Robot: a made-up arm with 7 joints. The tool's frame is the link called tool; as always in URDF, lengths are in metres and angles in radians.
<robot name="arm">
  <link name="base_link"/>
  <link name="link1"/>
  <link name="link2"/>
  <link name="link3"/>
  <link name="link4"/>
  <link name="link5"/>
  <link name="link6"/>
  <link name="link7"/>
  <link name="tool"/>
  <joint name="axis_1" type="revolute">
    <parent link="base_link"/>
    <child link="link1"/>
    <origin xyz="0 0 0" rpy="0 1.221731 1.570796"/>
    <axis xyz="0 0 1"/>
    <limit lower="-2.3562" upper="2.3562"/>
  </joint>
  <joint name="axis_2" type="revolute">
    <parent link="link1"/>
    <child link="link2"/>
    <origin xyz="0 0 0" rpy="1.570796 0 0"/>
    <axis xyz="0 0 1"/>
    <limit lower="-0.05" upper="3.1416"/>
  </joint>
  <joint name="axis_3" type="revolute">
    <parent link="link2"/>
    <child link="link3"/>
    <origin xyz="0 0 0" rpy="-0.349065 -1.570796 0"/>
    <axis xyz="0 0 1"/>
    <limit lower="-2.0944" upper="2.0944"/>
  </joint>
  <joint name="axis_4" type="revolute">
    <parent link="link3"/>
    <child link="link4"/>
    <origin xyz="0.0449 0 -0.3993" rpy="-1.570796 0 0"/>
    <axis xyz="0 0 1"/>
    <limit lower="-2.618" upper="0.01"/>
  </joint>
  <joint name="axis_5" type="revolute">
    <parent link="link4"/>
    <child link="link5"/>
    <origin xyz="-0.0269 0.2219 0" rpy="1.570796 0 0"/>
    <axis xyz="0 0 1"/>
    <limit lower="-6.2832" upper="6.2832"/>
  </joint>
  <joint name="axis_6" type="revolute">
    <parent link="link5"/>
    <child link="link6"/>
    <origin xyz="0 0 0" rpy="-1.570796 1.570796 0"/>
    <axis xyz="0 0 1"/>
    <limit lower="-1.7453" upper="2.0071"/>
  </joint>
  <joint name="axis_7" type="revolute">
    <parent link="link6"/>
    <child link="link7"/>
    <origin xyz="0 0 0" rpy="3.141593 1.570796 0"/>
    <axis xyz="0 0 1"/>
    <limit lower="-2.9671" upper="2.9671"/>
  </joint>
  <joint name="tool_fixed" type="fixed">
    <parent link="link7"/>
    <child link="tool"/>
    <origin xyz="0 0 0" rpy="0 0 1.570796"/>
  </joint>
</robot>
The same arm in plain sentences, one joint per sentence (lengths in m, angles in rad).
The arm has seven revolute joints in a row. What follows holds with every joint at zero, and every direction is one of the base frame's.
The first joint lies at the same point as the base frame's origin and rotates about the direction (0, 0.9397, 0.342), from -2.3562 to 2.3562 rad.
The second joint lies at the same point as the first joint and rotates about +x, from -0.0500 to 3.1416 rad.
The third joint lies at the same point as the second joint and rotates about +z, from -2.0944 to 2.0944 rad.
The fourth joint lies 0.0449 m along +x and 0.3993 m along -z from the third joint and rotates about +y, from -2.6180 to 0.0100 rad.
The fifth joint lies 0.0269 m along -x and 0.2219 m along -z from the fourth joint and rotates about +z, from -6.2832 to 6.2832 rad.
The sixth joint lies at the same point as the fifth joint and rotates about +y, from -1.7453 to 2.0071 rad.
The seventh joint lies at the same point as the sixth joint and rotates about +z, from -2.9671 to 2.9671 rad.
The tool frame, which is the frame that the pose is given for, lies at the same point as the seventh joint; its axes are the base frame's turned by roll 0.0000, pitch 0.0000 and yaw 0.0000 rad (as in URDF: about the fixed x, then y, then z).

